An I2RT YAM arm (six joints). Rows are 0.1 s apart.
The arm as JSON. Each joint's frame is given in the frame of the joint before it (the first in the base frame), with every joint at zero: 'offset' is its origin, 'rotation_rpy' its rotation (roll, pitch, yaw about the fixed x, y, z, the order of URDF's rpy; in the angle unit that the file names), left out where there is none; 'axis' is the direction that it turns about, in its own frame. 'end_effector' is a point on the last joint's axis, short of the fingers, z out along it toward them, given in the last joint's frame.
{
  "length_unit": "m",
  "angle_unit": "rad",
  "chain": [
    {
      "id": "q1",
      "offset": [
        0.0,
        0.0,
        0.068
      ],
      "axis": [
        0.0,
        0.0,
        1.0
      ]
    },
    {
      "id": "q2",
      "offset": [
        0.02,
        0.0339,
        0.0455
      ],
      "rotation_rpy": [
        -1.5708,
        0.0,
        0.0
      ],
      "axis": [
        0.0,
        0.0,
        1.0
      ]
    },
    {
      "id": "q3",
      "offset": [
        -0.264,
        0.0,
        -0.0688
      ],
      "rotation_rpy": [
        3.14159,
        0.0,
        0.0
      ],
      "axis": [
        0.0,
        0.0,
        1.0
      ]
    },
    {
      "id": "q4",
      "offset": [
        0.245,
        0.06,
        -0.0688
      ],
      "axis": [
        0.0,
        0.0,
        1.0
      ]
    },
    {
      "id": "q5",
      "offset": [
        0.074,
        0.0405,
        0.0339
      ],
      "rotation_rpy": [
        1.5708,
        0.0,
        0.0
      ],
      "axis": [
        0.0,
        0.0,
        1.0
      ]
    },
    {
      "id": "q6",
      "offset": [
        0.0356,
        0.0,
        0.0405
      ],
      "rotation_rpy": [
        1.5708,
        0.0,
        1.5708
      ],
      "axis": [
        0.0,
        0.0,
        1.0
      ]
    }
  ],
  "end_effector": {
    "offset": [
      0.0,
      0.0,
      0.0
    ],
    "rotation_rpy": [
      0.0,
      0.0,
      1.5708
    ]
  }
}
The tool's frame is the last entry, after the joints.
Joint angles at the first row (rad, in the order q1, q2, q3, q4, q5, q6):
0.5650, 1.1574, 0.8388, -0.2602, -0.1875, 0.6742
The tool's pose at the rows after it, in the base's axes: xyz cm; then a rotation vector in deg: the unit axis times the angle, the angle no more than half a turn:
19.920 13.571 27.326 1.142 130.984 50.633
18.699 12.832 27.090 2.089 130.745 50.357
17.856 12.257 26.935 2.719 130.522 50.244
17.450 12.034 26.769 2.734 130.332 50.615
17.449 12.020 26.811 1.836 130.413 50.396
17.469 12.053 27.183 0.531 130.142 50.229
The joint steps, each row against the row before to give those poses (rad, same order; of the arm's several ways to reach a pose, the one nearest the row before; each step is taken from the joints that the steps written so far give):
0.0077, -0.0672, -0.0462, -0.0232, 0.0153, 0.0091
0.0040, -0.0642, -0.0416, -0.0192, 0.0141, 0.0112
0.0001, -0.0474, -0.0279, -0.0163, 0.0068, 0.0063
0.0013, -0.0225, -0.0174, -0.0005, -0.0019, 0.0032
-0.0013, 0.0003, 0.0027, -0.0049, -0.0048, -0.0128
0.0000, 0.0010, 0.0140, -0.0103, -0.0046, -0.0172

